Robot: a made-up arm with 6 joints. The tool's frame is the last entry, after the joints.
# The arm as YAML. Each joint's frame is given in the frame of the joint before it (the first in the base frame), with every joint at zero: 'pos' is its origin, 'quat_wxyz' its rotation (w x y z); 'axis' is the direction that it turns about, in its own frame. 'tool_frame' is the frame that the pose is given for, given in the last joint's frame.
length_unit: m
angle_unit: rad
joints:
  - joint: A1
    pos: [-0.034, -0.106, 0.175]
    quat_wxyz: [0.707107, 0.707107, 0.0, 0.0]
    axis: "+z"
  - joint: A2
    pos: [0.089, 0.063, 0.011]
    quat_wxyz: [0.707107, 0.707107, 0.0, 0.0]
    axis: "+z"
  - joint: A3
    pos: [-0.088, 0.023, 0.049]
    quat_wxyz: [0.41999, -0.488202, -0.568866, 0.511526]
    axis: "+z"
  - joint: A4
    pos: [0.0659, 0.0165, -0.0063]
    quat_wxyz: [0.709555, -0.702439, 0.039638, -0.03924]
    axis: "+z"
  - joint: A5
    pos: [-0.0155, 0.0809, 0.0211]
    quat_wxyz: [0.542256, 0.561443, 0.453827, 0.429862]
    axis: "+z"
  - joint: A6
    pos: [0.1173, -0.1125, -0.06]
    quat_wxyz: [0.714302, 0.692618, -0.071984, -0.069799]
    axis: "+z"
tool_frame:
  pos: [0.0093, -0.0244, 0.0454]
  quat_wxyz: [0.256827, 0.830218, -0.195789, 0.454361]
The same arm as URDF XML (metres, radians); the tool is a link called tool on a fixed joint. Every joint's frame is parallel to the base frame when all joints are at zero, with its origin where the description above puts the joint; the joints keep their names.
<robot name="arm">
  <link name="base"/>
  <link name="link1"/>
  <link name="link2"/>
  <link name="link3"/>
  <link name="link4"/>
  <link name="link5"/>
  <link name="link6"/>
  <link name="tool"/>
  <joint name="A1" type="continuous">
    <parent link="base"/>
    <child link="link1"/>
    <origin xyz="-0.0340 -0.1060 0.1750" rpy="0.0000 0.0000 0.0000"/>
    <axis xyz="0 -1 0"/>
  </joint>
  <joint name="A2" type="continuous">
    <parent link="link1"/>
    <child link="link2"/>
    <origin xyz="0.0890 -0.0110 0.0630" rpy="0.0000 0.0000 0.0000"/>
    <axis xyz="0 0 -1"/>
  </joint>
  <joint name="A3" type="continuous">
    <parent link="link2"/>
    <child link="link3"/>
    <origin xyz="-0.0880 -0.0230 -0.0490" rpy="0.0000 0.0000 0.0000"/>
    <axis xyz="-0.977292 0.171899 0.123899"/>
  </joint>
  <joint name="A4" type="continuous">
    <parent link="link3"/>
    <child link="link4"/>
    <origin xyz="-0.0030 -0.0660 0.0170" rpy="0.0000 0.0000 0.0000"/>
    <axis xyz="0.096199 -0.107998 0.989486"/>
  </joint>
  <joint name="A5" type="continuous">
    <parent link="link4"/>
    <child link="link5"/>
    <origin xyz="0.0840 -0.0010 0.0130" rpy="0.0000 0.0000 0.0000"/>
    <axis xyz="-0.395899 -0.912397 -0.1039"/>
  </joint>
  <joint name="A6" type="continuous">
    <parent link="link5"/>
    <child link="link6"/>
    <origin xyz="0.1211 0.0270 -0.1210" rpy="0.0000 0.0000 0.0000"/>
    <axis xyz="-0.280709 0.195706 -0.939629"/>
  </joint>
  <joint name="tool_joint" type="fixed">
    <parent link="link6"/>
    <child link="tool"/>
    <origin xyz="0.0050 0.0280 -0.0440" rpy="0.0445 1.3141 0.2935"/>
  </joint>
</robot>

